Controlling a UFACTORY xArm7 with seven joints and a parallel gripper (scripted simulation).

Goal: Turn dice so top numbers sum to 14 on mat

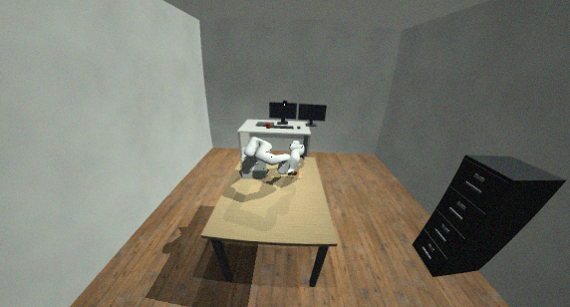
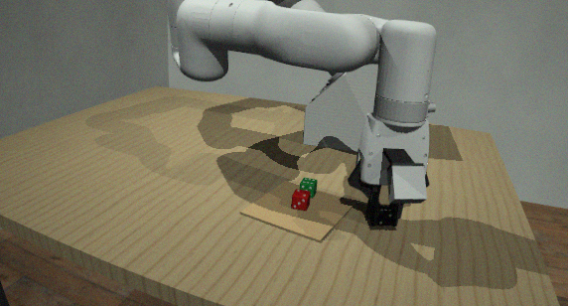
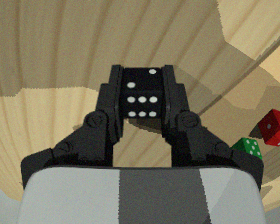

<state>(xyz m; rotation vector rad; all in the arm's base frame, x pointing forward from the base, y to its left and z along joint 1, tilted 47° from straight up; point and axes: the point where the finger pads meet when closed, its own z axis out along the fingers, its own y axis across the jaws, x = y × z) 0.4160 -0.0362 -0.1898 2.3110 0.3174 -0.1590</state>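
My gripper is now 130 mm to the left of the red die. Round my hand: green die (130 mm to the right, 50 mm behind); black die (10 mm below); tan mat (130 mm to the right, 20 mm below).
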